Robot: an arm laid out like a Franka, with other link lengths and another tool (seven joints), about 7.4 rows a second.
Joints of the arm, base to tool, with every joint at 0 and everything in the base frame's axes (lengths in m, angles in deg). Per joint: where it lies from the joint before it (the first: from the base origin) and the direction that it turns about. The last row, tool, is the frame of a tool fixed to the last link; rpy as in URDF.
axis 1: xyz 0 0 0.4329 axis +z
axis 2: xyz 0 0 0 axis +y
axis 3: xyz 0 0 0.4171 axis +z
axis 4: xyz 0.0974 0 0 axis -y
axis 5: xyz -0.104 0 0.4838 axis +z
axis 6: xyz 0 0 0 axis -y
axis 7: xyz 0.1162 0 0 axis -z
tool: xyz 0.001 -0.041 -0.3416 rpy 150.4 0 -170.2
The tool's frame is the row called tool.
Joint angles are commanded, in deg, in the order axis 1, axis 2, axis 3, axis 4, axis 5, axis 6, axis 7. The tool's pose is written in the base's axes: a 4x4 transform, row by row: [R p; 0 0 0 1], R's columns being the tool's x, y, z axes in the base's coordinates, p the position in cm. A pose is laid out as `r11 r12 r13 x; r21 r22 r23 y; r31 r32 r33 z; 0 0 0 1`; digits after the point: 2 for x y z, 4 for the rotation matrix.
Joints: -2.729, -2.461, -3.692, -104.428, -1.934, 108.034, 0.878
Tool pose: -0.9936 -0.0937 0.0638 71.63; -0.0543 0.8877 0.4572 -13.19; -0.0995 0.4508 -0.8871 52.92; 0 0 0 1
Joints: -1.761, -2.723, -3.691, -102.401, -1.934, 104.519, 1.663
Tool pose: -0.9953 -0.0855 0.0448 70.84; -0.0553 0.8861 0.4602 -11.93; -0.0791 0.4556 -0.8867 54.61; 0 0 0 1
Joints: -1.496, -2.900, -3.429, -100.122, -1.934, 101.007, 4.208
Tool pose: -0.9979 -0.0449 0.0471 69.89; -0.0181 0.8864 0.4625 -11.23; -0.0626 0.4607 -0.8853 56.48; 0 0 0 1
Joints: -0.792, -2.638, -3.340, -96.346, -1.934, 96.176, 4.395
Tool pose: -0.9989 -0.0413 0.0233 69.08; -0.0258 0.8854 0.4640 -10.24; -0.0398 0.4629 -0.8855 59.15; 0 0 0 1
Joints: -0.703, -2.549, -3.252, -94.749, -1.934, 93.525, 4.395
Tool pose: -0.9994 -0.0335 0.0050 68.29; -0.0273 0.8848 0.4651 -9.99; -0.0200 0.4647 -0.8853 60.18; 0 0 0 1
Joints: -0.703, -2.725, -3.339, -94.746, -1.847, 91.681, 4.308
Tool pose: -0.9996 -0.0191 -0.0201 67.14; -0.0263 0.8831 0.4684 -9.98; 0.0088 0.4687 -0.8833 60.01; 0 0 0 1
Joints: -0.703, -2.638, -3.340, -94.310, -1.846, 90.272, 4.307
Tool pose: -0.9993 -0.0098 -0.0360 66.52; -0.0256 0.8826 0.4695 -9.95; 0.0272 0.4701 -0.8822 60.09; 0 0 0 1
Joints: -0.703, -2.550, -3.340, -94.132, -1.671, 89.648, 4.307
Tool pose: -0.9990 -0.0051 -0.0439 66.25; -0.0253 0.8809 0.4727 -9.83; 0.0362 0.4733 -0.8801 60.04; 0 0 0 1
